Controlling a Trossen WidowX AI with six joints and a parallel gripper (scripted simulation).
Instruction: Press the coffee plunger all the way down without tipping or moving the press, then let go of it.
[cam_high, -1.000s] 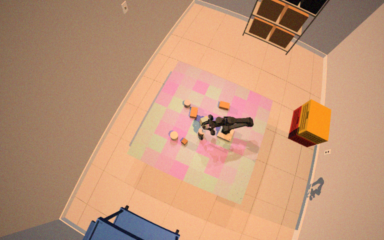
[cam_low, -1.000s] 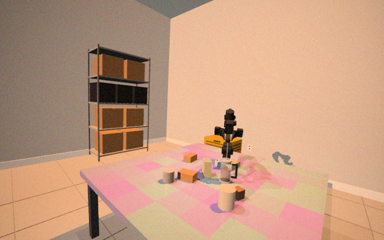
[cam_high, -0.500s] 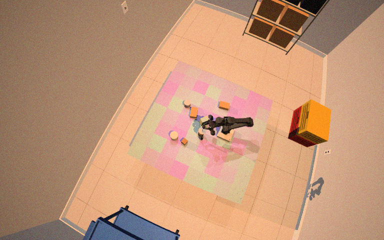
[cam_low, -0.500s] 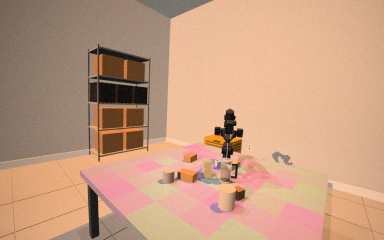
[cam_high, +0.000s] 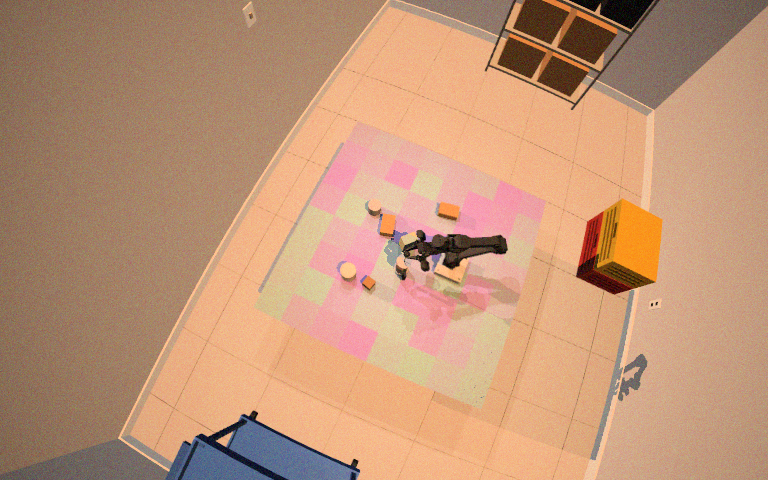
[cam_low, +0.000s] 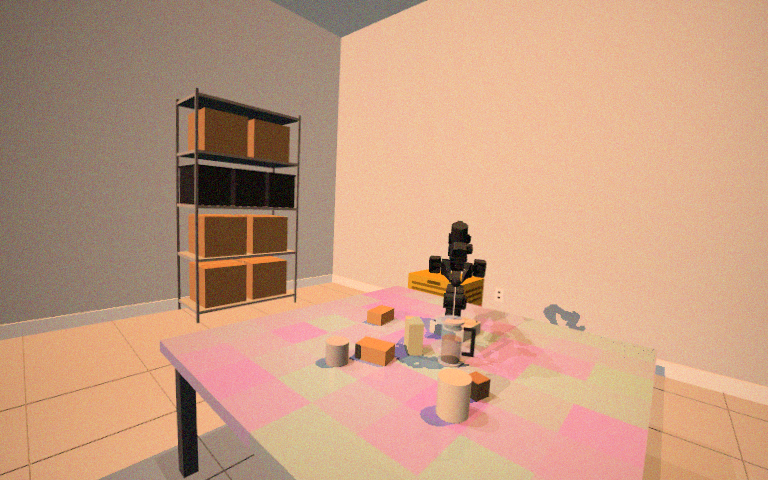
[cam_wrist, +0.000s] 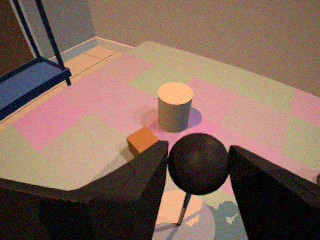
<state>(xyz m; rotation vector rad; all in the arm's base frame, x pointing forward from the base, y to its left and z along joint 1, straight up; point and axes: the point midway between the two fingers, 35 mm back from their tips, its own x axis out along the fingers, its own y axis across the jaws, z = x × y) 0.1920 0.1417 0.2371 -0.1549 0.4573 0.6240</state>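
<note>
The coffee press is 14 cm below my gripper tip, 2 cm behind it and 1 cm to the left of it. From my gripper tip the other things lie so: cream block 21 cm below, 14 cm to the right, 3 cm ahead.
</note>
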